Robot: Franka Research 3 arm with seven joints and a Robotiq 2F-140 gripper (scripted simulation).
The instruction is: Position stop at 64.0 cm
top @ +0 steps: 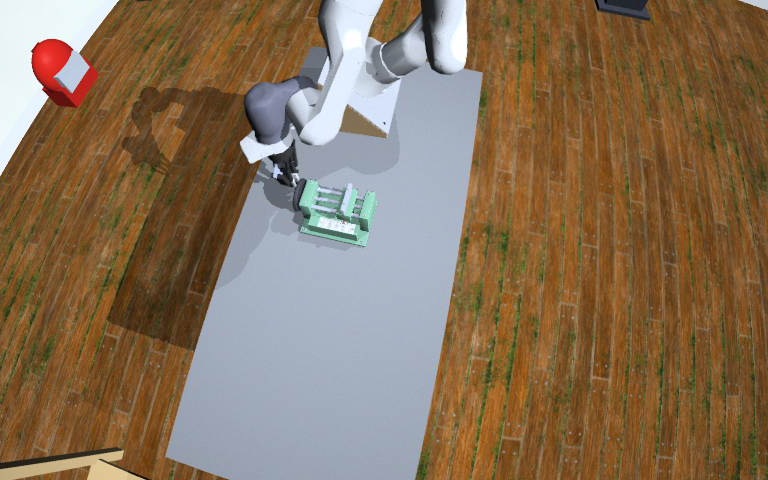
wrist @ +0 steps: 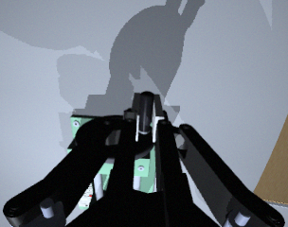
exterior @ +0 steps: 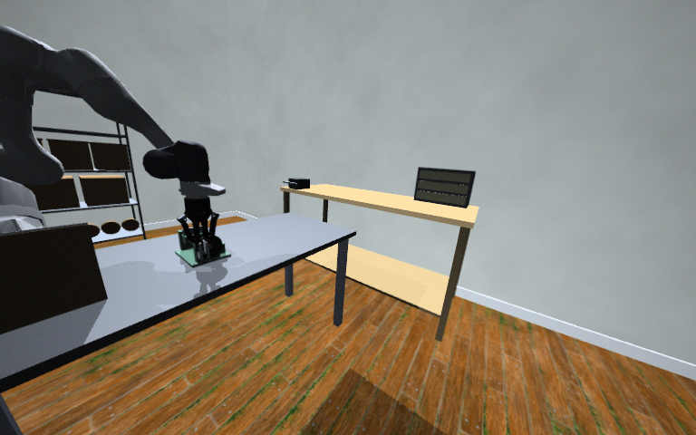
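Now: the dark handwheel 2 cm to the left of my hand, 1 cm below it and 1 cm ahead of it. Also, from my hand: stop carriage: 17 cm to the left, 7 cm ahead, 1 cm above.
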